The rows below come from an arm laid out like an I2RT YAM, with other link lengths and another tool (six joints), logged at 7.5 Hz.
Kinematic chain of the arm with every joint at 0, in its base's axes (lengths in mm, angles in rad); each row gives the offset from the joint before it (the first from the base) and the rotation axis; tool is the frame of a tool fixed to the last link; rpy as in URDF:
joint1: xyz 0 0 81.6 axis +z
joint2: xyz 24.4 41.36 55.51 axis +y
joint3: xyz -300.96 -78.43 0 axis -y
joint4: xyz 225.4 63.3 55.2 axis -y
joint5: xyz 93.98 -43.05 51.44 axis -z
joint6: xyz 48.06 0 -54.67 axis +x
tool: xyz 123 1 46 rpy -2.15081 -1.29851 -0.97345
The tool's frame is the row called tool.
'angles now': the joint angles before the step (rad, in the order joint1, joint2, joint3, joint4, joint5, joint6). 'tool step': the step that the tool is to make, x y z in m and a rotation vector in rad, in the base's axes. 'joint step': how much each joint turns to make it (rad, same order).
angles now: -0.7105 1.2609 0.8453 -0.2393 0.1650 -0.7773
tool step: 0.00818 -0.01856 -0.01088 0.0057 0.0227 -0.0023
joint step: -0.0296 0.0839 0.0265 0.0406 -0.0148 -0.0256
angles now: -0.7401 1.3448 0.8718 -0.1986 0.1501 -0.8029
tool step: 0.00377 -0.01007 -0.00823 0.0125 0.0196 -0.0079
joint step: -0.0125 0.0495 0.0225 0.0050 -0.0010 -0.0062
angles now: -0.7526 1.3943 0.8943 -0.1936 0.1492 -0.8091
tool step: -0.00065 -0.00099 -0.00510 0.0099 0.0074 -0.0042
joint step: -0.0027 0.0097 -0.0032 0.0003 -0.0002 0.0027
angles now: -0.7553 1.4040 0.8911 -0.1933 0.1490 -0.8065
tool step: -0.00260 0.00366 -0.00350 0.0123 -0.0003 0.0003
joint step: 0.0000 -0.0092 -0.0147 -0.0038 -0.0062 0.0069
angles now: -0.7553 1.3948 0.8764 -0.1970 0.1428 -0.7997
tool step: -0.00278 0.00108 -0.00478 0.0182 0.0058 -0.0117
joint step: -0.0008 0.0007 -0.0042 -0.0139 0.0020 0.0143
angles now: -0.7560 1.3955 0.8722 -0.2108 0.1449 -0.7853
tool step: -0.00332 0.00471 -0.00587 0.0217 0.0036 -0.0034
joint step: 0.0016 -0.0077 -0.0151 -0.0120 -0.0054 0.0133
